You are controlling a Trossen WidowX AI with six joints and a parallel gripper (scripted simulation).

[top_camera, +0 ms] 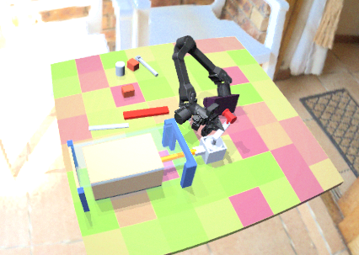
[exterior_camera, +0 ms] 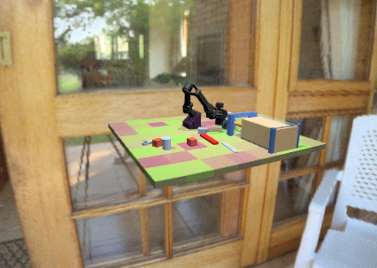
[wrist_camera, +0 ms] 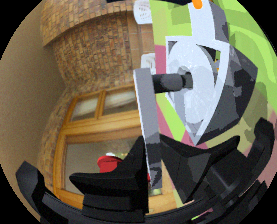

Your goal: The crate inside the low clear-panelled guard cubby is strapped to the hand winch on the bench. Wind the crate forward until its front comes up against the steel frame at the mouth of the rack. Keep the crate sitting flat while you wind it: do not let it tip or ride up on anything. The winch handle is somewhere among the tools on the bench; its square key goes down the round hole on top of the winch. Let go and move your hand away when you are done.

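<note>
Now: gripper tip 1 cm to the left of the winch handle and 1 cm below it. From my gripper tip the other things lie so: grey block 5 cm ahead, 26 cm to the right, 11 cm below; grey winch 4 cm ahead, 1 cm to the left, 10 cm below; red grip 4 cm behind, 3 cm to the right, 4 cm above.
</note>
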